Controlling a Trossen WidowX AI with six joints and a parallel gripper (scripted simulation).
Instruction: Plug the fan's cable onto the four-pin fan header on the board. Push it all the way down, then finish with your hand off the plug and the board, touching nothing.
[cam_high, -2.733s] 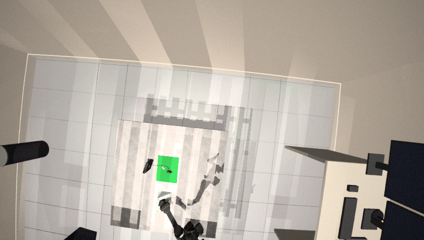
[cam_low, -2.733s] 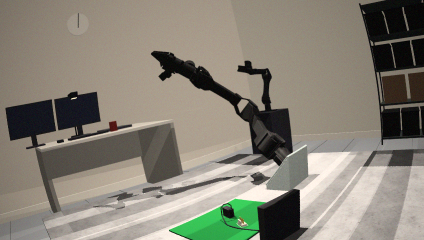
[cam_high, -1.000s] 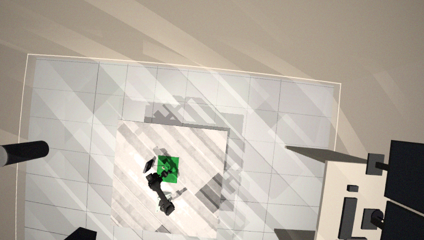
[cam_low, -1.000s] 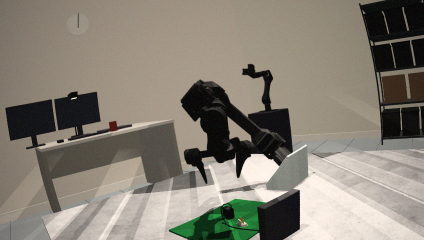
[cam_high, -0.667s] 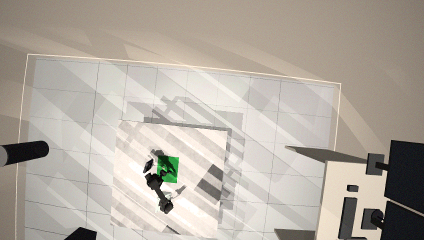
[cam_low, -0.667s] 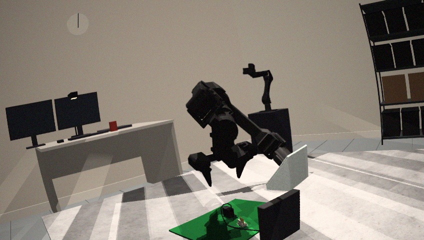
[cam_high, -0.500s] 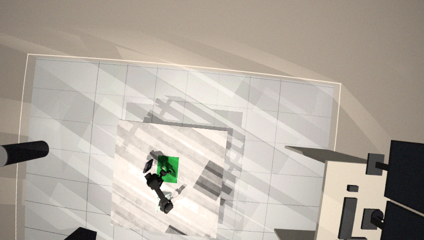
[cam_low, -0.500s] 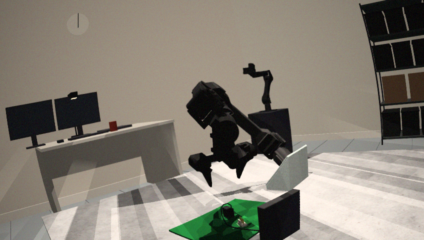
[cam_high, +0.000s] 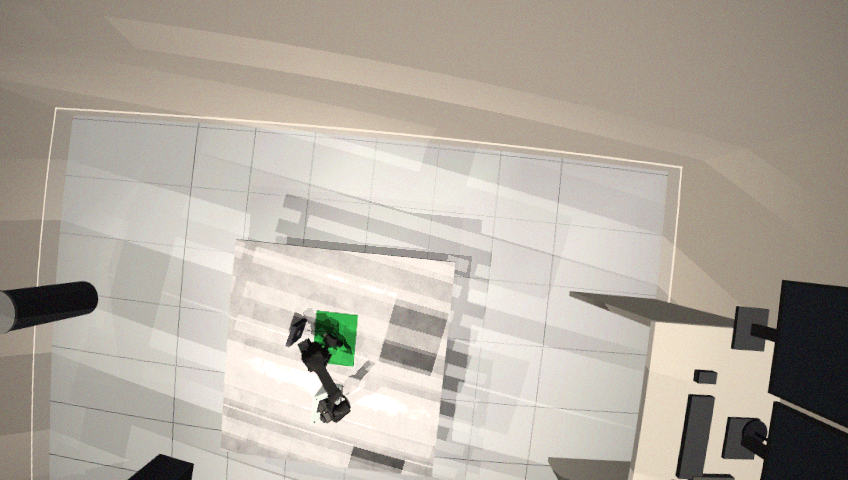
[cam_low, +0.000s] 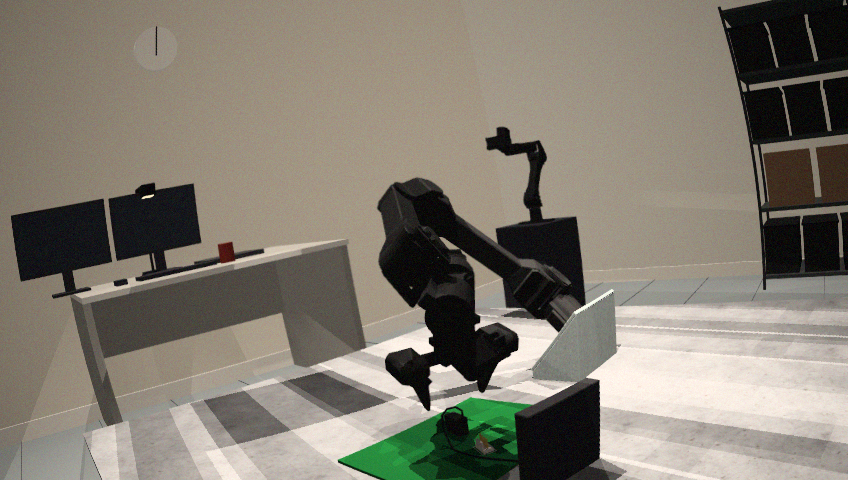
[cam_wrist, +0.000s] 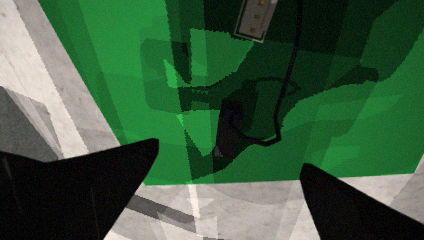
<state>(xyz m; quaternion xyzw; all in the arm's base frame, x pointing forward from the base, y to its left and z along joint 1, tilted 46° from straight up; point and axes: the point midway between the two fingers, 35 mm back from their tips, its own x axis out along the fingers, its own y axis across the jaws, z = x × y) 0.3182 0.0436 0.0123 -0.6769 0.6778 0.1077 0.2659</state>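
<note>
My gripper tip is 50 mm above the fan plug and 10 mm to the left of it. Round my gripper tip: four-pin fan header 80 mm to the left, 60 mm below, 20 mm ahead; fan 220 mm to the left, 30 mm ahead, 10 mm below; green board 80 mm below, 30 mm to the left, 10 mm ahead.
</note>
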